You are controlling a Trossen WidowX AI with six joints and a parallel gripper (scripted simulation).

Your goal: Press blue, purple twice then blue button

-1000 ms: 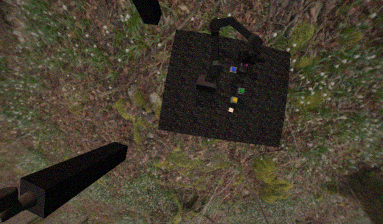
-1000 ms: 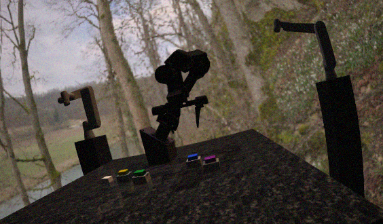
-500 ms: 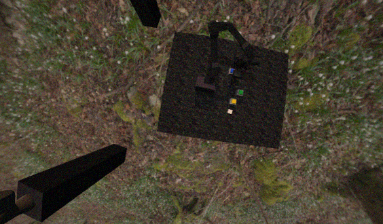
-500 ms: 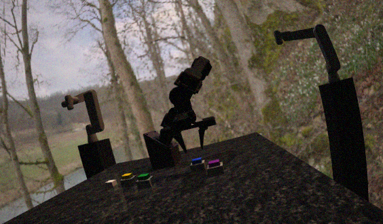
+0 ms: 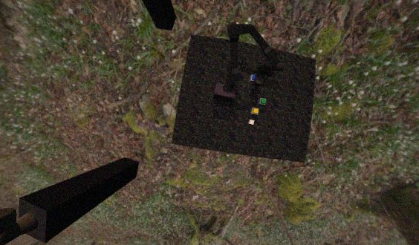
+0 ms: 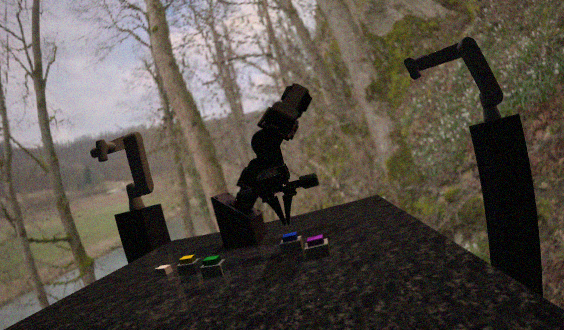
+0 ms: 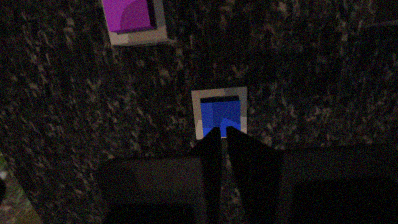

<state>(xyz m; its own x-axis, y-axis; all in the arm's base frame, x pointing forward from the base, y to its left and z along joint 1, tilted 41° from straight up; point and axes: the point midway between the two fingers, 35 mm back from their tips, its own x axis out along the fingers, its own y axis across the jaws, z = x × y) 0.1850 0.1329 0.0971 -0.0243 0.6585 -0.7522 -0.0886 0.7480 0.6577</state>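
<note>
Now: gripper tip 3 cm above the blue button. Also, from my gripper tip: yellow button: 6 cm ahead, 25 cm to the right, 3 cm below; purple button: 9 cm ahead, 7 cm to the left, 3 cm below; green button: 10 cm ahead, 16 cm to the right, 3 cm below.
</note>
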